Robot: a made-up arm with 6 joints.
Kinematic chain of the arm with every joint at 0, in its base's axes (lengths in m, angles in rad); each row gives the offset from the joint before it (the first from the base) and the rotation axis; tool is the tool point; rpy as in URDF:
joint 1: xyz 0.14 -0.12 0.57 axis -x
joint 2: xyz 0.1 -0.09 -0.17 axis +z
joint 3: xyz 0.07 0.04 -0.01 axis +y
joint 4: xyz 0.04 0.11 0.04 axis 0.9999 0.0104 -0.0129
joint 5: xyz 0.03 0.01 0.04 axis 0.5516 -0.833 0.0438
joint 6: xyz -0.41 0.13 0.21 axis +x
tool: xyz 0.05 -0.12 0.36 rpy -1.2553 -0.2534 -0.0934
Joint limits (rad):
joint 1: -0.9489..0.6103
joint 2: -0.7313..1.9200
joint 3: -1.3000..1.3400
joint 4: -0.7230..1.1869
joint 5: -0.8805..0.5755
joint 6: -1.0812..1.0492
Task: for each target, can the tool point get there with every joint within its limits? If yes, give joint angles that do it. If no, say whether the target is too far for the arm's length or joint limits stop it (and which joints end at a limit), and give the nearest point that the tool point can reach.
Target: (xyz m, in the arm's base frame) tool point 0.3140 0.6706 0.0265
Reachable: no: joint limits stop it (at a limit: joint 3, joint 5) | nearest point 0.3086 0.6072 0.0701 | short by 0.077 m
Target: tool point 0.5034 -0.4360 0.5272
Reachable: yes | joints -0.7989 1.5150 -0.1536 0.6801 -0.3589 0.7596
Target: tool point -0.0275 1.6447 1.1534
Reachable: no: too far | nearest point 0.1072 0.7116 0.8449 | short by 0.992 m
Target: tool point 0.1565 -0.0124 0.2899
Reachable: no: joint limits stop it (at a limit: joint 2, joint 4, joint 5, joint 6) | nearest point 0.0068 0.0057 0.2428 | short by 0.158 m
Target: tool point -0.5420 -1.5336 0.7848
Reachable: no: too far | nearest point -0.2486 -0.9227 0.6754 | short by 0.686 m
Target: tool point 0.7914 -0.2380 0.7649
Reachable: yes | joints -0.5257 0.7574 1.0226 0.9573 -0.2759 -0.0696
